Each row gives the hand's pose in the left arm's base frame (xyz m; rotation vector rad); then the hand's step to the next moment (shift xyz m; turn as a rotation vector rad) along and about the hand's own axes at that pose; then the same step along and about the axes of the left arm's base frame.
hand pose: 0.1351 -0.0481 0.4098 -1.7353 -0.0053 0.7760
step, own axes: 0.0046 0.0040 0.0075 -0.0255 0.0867 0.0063
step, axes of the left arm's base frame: -0.0017 0.0070 -0.0065 -0.0562 -0.0326 -0.0631
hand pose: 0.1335 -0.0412 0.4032 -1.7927 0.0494 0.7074
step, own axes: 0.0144 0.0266 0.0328 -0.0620 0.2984 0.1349
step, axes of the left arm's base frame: -0.0125 0.0242 -0.0353 -0.2217 -0.0041 -0.2488
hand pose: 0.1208 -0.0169 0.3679 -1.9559 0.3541 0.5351
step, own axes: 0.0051 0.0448 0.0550 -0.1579 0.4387 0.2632
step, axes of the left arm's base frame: -0.0283 0.0307 -0.0576 -0.3969 0.0534 -0.3554
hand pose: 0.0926 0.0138 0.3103 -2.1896 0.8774 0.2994
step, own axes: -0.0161 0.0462 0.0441 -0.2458 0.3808 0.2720
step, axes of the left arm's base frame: -0.0405 0.0171 -0.0491 -0.4224 0.1317 -0.2893
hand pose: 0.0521 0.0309 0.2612 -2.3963 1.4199 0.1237
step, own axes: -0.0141 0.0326 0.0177 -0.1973 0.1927 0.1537
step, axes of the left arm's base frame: -0.0333 0.0036 -0.0213 -0.2481 0.1329 -0.1431
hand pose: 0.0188 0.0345 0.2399 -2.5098 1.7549 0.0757
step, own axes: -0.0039 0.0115 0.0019 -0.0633 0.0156 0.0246
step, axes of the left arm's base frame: -0.0121 -0.0001 -0.0020 -0.0363 0.0561 -0.0197
